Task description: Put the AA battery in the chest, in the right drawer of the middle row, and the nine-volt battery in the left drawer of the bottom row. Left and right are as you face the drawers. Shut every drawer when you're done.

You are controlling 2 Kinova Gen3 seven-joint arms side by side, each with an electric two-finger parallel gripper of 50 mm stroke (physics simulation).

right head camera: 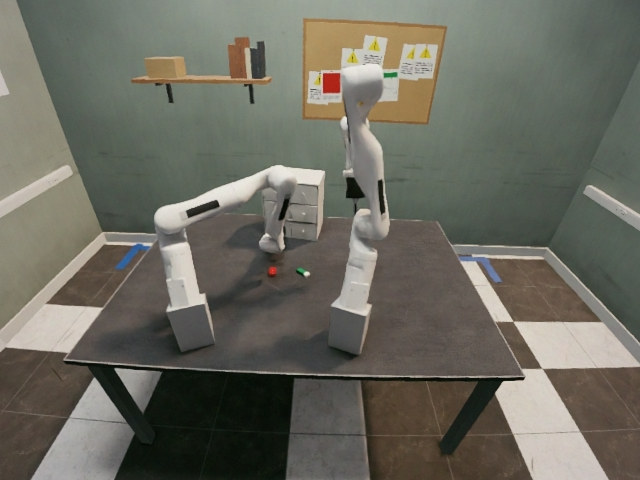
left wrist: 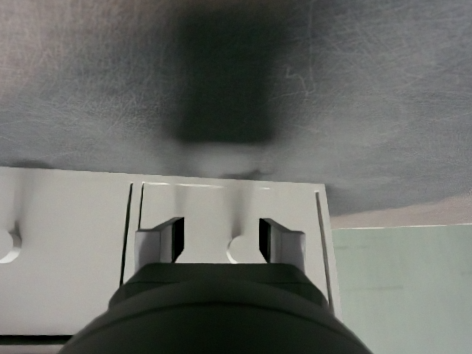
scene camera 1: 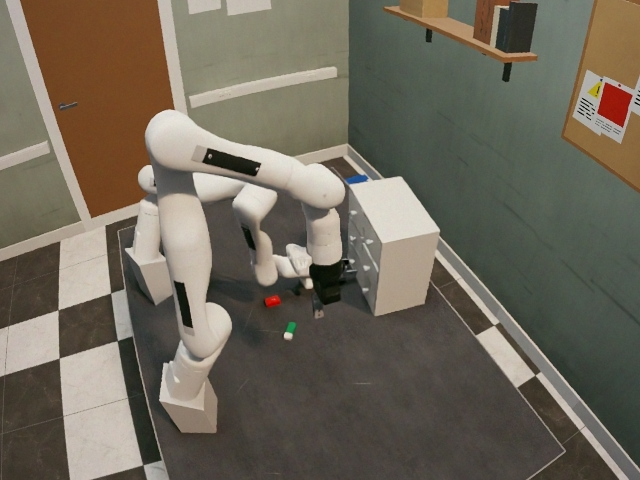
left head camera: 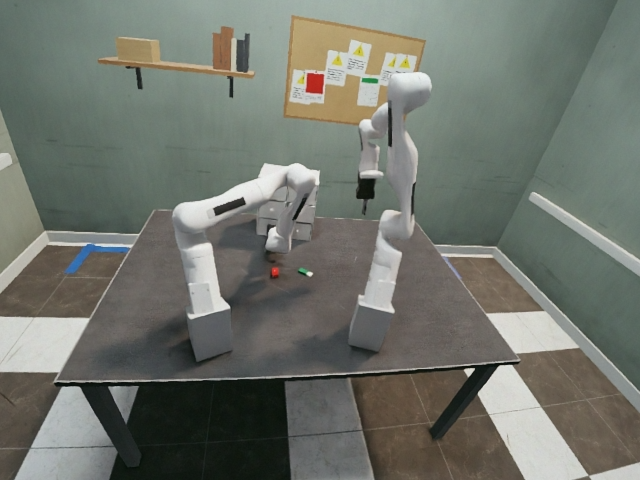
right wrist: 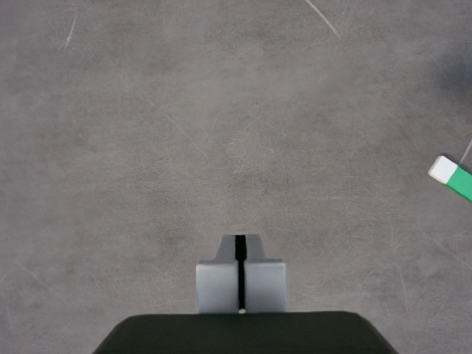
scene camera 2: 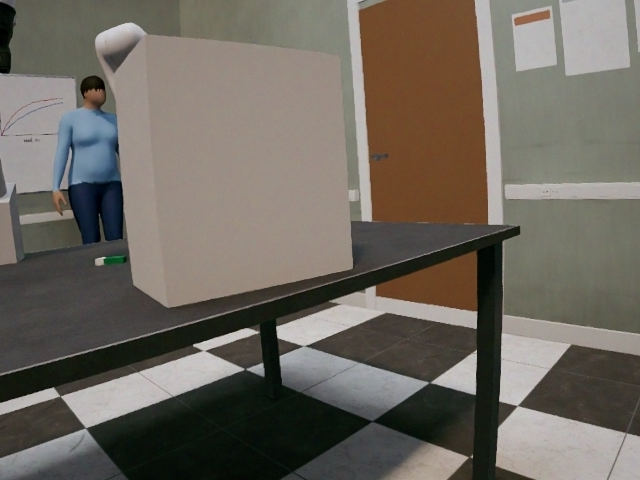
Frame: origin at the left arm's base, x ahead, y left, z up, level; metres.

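Where they show: left gripper, between the fingertips: (left wrist: 221, 233) (scene camera 1: 352, 266); right gripper, between the fingertips: (right head camera: 355, 212) (scene camera 1: 318, 315) (left head camera: 364, 213) (right wrist: 240, 260); left arm's base, origin of its link: (right head camera: 186, 302) (scene camera 1: 145, 254) (left head camera: 206, 307); right arm's base, origin of its link: (right head camera: 352, 305) (scene camera 1: 183, 386) (left head camera: 375, 303).
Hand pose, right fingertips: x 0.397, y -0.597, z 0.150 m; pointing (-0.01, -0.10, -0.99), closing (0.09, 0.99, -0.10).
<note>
Things, the pixels of their centre, and the offset from my right fingertips. "*": a spot on its surface instead. Level surfaces: height alone.
- white chest, middle of its body: (scene camera 2: 232, 170) (scene camera 1: 388, 245) (left head camera: 287, 202) (right head camera: 294, 203) dx +0.386, dy +0.289, dz -0.166 m
- bottom row's left drawer, a spot on its surface: (left wrist: 200, 200) * dx +0.301, dy +0.348, dz -0.315 m
- small red object, middle of its body: (scene camera 1: 272, 301) (left head camera: 274, 273) (right head camera: 272, 272) dx -0.017, dy +0.362, dz -0.324 m
- green-and-white block, middle of its body: (right wrist: 458, 180) (scene camera 2: 110, 260) (scene camera 1: 290, 331) (left head camera: 305, 272) (right head camera: 303, 272) dx -0.009, dy +0.218, dz -0.326 m
- dark table, height of its surface: dz -0.333 m
The white chest (left head camera: 305, 211) (right head camera: 310, 177) (scene camera 1: 405, 276) (scene camera 2: 242, 170) (left wrist: 75, 172) stands at the back; the drawer fronts that show look shut. My left gripper (left wrist: 221, 233) is open and empty at the bottom row's left drawer (left wrist: 200, 200), whose round knob (left wrist: 240, 249) shows between the fingertips, nearer one finger. My right gripper (left head camera: 364, 207) (scene camera 1: 318, 311) (right wrist: 240, 260) is shut and empty, high above the table. A small red object (left head camera: 275, 272) (right head camera: 272, 271) (scene camera 1: 272, 301) and a green-and-white block (left head camera: 305, 271) (right head camera: 302, 271) (scene camera 1: 290, 330) (scene camera 2: 110, 260) (right wrist: 461, 181) lie on the table. Which battery each is cannot be told.
The dark table (left head camera: 289, 330) (right head camera: 279, 330) (scene camera 1: 413, 403) carries both arm bases (left head camera: 209, 330) (left head camera: 371, 324). My left forearm (left head camera: 297, 206) hides part of the chest front in both head views. A wall shelf (left head camera: 175, 68) and corkboard (right head camera: 372, 111) are behind.
</note>
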